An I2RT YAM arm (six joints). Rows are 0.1 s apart.
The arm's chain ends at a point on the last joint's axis. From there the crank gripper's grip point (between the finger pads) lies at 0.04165 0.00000 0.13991 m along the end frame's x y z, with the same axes.
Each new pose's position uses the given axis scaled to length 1; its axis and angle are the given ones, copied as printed.
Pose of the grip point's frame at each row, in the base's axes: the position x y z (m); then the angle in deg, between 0 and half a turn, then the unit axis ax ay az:
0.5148 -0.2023 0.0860 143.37 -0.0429 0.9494 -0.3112
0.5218 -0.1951 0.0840 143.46 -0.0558 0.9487 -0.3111
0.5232 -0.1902 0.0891 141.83 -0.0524 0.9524 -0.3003
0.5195 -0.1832 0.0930 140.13 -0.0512 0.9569 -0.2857
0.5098 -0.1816 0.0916 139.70 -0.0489 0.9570 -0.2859
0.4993 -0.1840 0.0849 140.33 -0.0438 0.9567 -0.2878
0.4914 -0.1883 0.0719 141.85 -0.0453 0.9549 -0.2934
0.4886 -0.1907 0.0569 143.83 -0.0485 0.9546 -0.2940
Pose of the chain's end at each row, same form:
0.4655 -0.1206 0.1964 143.37 -0.0429 0.9494 -0.3112
0.4716 -0.1136 0.1942 143.46 -0.0558 0.9487 -0.3111
0.4695 -0.1118 0.1999 141.83 -0.0524 0.9524 -0.3003
0.4618 -0.1089 0.2047 140.13 -0.0512 0.9569 -0.2857
0.4513 -0.1074 0.2029 139.70 -0.0489 0.9570 -0.2859
0.4427 -0.1090 0.1966 140.33 -0.0438 0.9567 -0.2878
0.4381 -0.1114 0.1840 141.85 -0.0453 0.9549 -0.2934
0.4396 -0.1130 0.1704 143.83 -0.0485 0.9546 -0.2940

